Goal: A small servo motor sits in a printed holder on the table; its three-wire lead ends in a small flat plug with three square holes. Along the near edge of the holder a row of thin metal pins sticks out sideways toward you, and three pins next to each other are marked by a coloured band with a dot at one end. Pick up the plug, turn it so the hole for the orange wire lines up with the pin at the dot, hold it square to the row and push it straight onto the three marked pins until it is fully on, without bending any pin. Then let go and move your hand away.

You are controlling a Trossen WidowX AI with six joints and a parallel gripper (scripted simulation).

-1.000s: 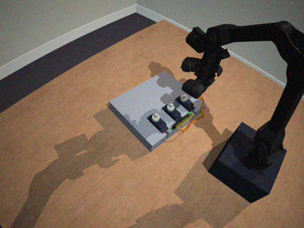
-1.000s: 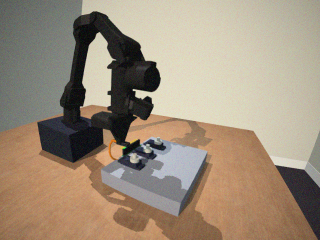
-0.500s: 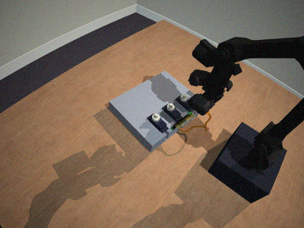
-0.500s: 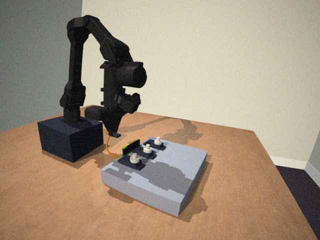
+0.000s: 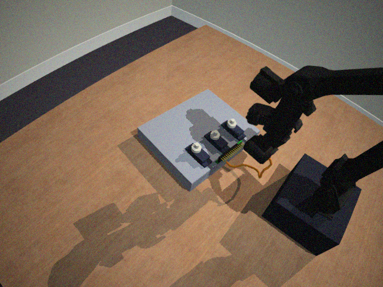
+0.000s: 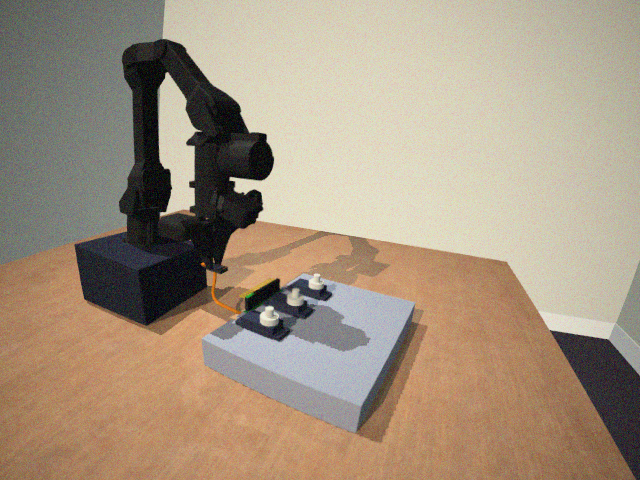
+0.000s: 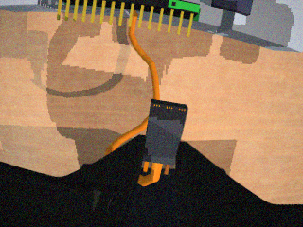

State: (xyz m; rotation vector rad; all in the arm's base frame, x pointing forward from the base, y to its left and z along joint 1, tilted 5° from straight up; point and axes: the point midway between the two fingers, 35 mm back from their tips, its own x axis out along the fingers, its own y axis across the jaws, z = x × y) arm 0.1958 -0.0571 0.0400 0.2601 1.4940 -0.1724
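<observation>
The green mark lies 80 mm ahead of my gripper tip, 20 mm to the right of it and 30 mm below it. Round my gripper tip: pin strip 90 mm ahead, 10 mm to the left, 40 mm below; grey holder block 240 mm ahead, 30 mm to the right, 80 mm below.
</observation>
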